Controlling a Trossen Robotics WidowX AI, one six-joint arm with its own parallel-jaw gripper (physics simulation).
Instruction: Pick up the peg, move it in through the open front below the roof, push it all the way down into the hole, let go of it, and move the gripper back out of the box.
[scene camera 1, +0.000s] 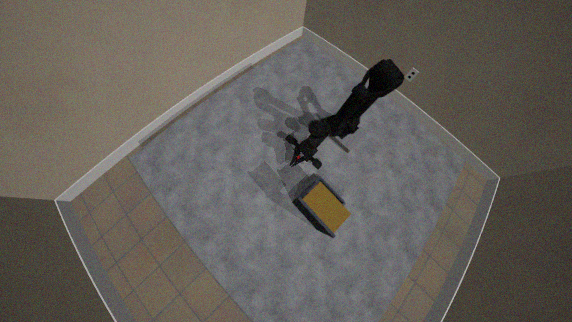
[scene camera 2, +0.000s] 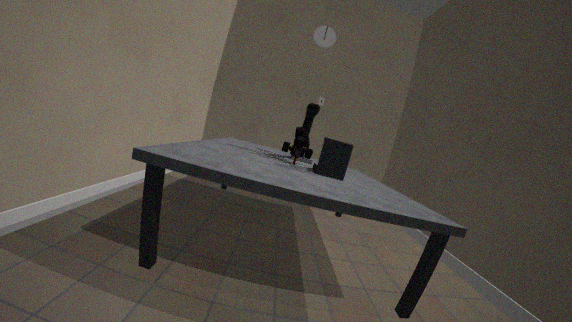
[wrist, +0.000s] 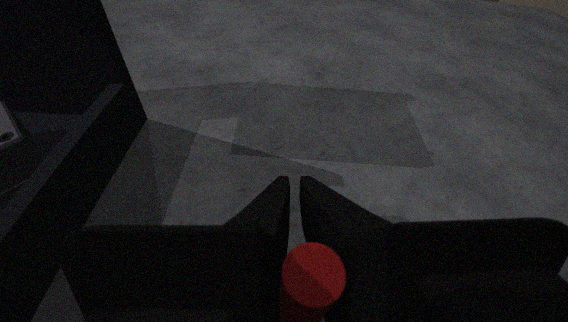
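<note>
The red peg stands nearly upright between the fingers; its round top faces the wrist camera. My gripper is shut on the peg low over the table, with a narrow gap at the fingertips. The peg's lower end is hidden in the wrist view. The box has dark walls and a yellow roof and stands beside the gripper. Inside it, at the wrist view's left edge, part of a light block shows with a dark hole.
A thin grey bar lies near the arm. The box's dark wall edge rises close to the gripper on the left of the wrist view. Shadows of arm and box lie on the grey table.
</note>
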